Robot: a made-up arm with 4 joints. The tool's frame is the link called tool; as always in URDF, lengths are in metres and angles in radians. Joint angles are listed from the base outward.
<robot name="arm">
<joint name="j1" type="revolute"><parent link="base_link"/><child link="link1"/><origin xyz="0.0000 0.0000 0.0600" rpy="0.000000 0.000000 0.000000"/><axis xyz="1 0 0"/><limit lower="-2.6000" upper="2.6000"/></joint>
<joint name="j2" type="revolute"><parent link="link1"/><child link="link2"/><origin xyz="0.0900 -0.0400 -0.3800" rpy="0.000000 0.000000 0.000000"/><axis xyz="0 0 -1"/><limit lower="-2.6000" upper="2.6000"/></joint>
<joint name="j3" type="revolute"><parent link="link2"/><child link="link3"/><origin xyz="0.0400 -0.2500 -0.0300" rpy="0.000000 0.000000 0.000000"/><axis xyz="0 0 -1"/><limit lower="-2.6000" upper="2.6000"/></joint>
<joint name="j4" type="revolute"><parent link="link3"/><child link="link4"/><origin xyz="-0.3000 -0.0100 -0.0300" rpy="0.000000 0.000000 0.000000"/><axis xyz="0 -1 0"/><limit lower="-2.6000" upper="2.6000"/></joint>
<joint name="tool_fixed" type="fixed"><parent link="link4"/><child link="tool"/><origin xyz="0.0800 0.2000 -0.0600" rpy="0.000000 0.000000 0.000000"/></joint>
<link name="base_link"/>
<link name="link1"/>
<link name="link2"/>
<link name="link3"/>
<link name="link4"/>
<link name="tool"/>
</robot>
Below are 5 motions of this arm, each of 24 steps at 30 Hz.
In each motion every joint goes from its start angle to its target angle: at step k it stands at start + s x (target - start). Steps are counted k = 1, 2, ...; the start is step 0. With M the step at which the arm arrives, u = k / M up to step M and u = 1 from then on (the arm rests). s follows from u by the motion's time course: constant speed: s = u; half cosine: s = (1 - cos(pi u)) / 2; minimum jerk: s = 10 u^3 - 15 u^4 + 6 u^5.
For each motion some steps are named. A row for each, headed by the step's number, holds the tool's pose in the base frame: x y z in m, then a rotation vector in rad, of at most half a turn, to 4 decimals.
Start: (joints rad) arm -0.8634 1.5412 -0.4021 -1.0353
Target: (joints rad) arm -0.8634 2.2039 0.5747 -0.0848
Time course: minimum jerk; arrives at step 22
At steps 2, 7, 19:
2: -0.1123 -0.2317 -0.4992 -0.1356 0.3833 -1.3046
7: -0.0102 -0.2426 -0.4869 -0.0780 0.0675 -1.4889
19: 0.1457 -0.3959 -0.2586 -0.1004 -1.1191 -2.4977

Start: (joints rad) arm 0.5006 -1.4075 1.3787 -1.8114
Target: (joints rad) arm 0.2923 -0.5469 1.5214 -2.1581
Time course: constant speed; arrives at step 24
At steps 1, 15, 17, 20, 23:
1: -0.0328 0.3647 -0.3144 0.3579 1.7875 0.4392
15: 0.0923 0.3672 -0.3180 0.8378 2.0423 -0.0091
17: 0.1135 0.3618 -0.3211 0.9172 2.0597 -0.0702
20: 0.1461 0.3502 -0.3267 1.0408 2.0757 -0.1594
23: 0.1790 0.3344 -0.3333 1.1696 2.0788 -0.2449

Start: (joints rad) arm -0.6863 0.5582 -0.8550 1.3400
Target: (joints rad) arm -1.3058 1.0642 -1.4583 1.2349
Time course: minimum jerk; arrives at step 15
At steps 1, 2, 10, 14, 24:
1: -0.2779 -0.3598 -0.1308 -0.3808 -1.1730 0.6884
2: -0.2799 -0.3615 -0.1275 -0.3888 -1.1675 0.6954
10: -0.3640 -0.3989 0.0229 -0.7730 -0.8777 0.9838
14: -0.3823 -0.3981 0.0594 -0.8787 -0.7885 1.0483
24: -0.3825 -0.3981 0.0599 -0.8801 -0.7874 1.0491

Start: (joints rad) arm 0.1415 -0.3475 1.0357 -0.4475
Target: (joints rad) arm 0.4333 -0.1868 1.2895 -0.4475
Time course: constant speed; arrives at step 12
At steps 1, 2, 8, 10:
1: 0.1451 0.1340 -0.4536 0.3178 0.4867 -0.6748
2: 0.1528 0.1469 -0.4501 0.3477 0.4966 -0.7035
8: 0.1999 0.2155 -0.4248 0.5209 0.5707 -0.8748
10: 0.2154 0.2350 -0.4153 0.5761 0.6012 -0.9315

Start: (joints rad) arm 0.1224 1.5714 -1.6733 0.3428
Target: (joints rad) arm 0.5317 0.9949 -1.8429 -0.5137
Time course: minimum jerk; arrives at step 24
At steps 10, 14, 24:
10: -0.4175 0.1030 -0.4262 0.2696 -0.0928 0.3524
14: -0.4286 0.0651 -0.4709 0.3132 0.0932 0.6192
24: -0.4122 0.0291 -0.5396 0.2727 0.2479 0.9276

